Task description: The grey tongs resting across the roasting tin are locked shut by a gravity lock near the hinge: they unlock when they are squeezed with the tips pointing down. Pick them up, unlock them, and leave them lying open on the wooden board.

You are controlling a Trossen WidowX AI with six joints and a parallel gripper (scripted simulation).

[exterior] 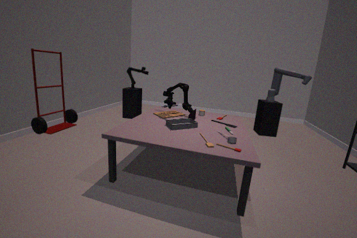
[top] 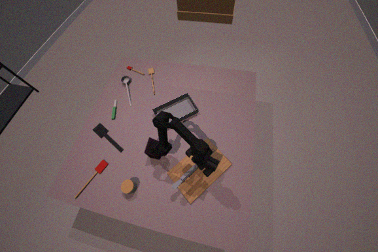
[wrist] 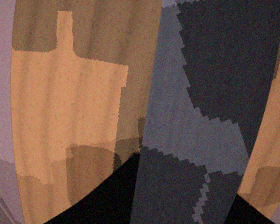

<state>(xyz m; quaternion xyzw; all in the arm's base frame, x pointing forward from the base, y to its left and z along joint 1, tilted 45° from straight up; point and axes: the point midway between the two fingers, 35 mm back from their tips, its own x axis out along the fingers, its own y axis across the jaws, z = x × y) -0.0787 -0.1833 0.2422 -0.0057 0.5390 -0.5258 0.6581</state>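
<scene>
Now: the wooden board 10 mm behind my gripper tip and 80 mm below it. From my gripper tip the other things lie so: roasting tin (400 mm ahead, 200 mm to the left, 60 mm below); red spatula (110 mm behind, 710 mm to the left, 80 mm below); round wooden pot (160 mm behind, 440 mm to the left, 50 mm below).
</scene>
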